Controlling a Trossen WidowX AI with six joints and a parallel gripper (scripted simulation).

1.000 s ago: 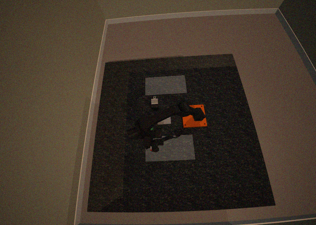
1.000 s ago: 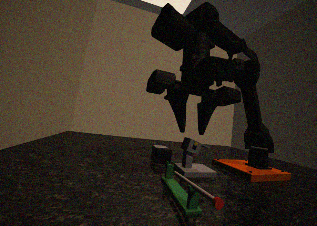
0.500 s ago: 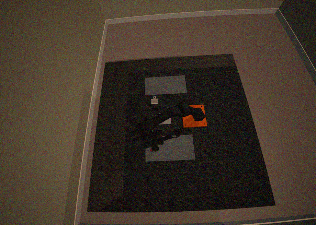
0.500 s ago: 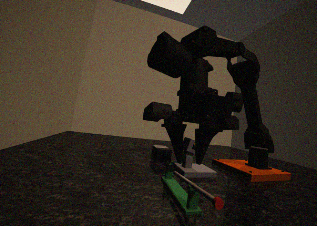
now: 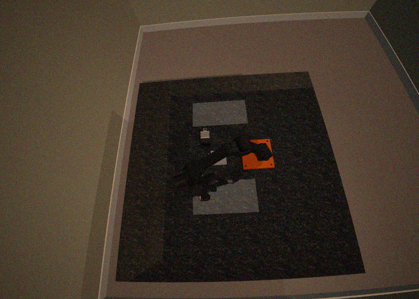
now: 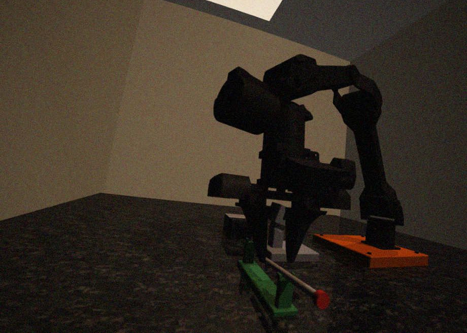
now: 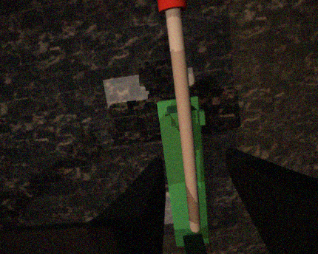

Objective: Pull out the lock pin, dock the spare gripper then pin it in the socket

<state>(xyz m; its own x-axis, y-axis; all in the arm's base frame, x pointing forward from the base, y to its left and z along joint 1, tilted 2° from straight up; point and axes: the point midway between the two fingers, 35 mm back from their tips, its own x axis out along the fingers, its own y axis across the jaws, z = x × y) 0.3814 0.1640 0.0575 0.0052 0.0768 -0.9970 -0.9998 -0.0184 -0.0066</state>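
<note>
Now: gripper tip 4 cm to the left of the green rack and 2 cm above it. From my gripper tip the other things lie so: grey socket: 10 cm behind, 16 cm to the right; then spare gripper: 3 cm behind, 31 cm to the right, 3 cm below.
</note>
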